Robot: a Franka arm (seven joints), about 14 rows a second.
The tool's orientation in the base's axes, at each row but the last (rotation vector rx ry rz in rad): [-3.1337 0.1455 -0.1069]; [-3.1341 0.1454 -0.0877]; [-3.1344 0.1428 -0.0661]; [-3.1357 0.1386 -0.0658]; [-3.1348 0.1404 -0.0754]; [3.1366 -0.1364 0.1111]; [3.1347 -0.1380 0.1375]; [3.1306 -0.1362 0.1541]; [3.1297 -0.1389 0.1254]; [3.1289 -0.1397 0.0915]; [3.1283 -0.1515 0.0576]
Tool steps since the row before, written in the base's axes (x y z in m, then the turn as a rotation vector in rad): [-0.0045 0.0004 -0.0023 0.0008 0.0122 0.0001]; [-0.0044 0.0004 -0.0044 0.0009 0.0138 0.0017]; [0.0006 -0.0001 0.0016 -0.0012 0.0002 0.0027]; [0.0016 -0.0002 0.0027 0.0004 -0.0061 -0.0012]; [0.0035 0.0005 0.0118 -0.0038 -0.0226 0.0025]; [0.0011 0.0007 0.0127 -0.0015 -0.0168 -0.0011]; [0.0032 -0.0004 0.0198 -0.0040 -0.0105 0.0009]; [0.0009 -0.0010 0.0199 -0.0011 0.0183 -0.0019]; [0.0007 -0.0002 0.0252 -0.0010 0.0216 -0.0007]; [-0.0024 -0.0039 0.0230 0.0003 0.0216 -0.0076]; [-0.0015 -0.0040 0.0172 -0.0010 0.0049 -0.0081]
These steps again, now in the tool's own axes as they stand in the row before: [-0.0047 0.0000 0.0020 -0.0003 -0.0122 -0.0001]; [-0.0047 0.0000 0.0041 -0.0003 -0.0138 -0.0016]; [0.0007 0.0000 -0.0016 -0.0011 -0.0001 -0.0027]; [0.0017 0.0000 -0.0026 0.0009 0.0060 0.0012]; [0.0040 -0.0009 -0.0116 -0.0016 0.0228 -0.0027]; [0.0019 -0.0008 -0.0126 -0.0001 0.0169 0.0010]; [0.0049 0.0001 -0.0194 -0.0030 0.0108 -0.0012]; [0.0029 0.0009 -0.0197 -0.0029 -0.0181 0.0016]; [0.0027 0.0002 -0.0251 -0.0030 -0.0214 0.0004]; [-0.0007 0.0042 -0.0231 -0.0021 -0.0216 0.0074]; [-0.0005 0.0043 -0.0172 -0.0018 -0.0048 0.0080]
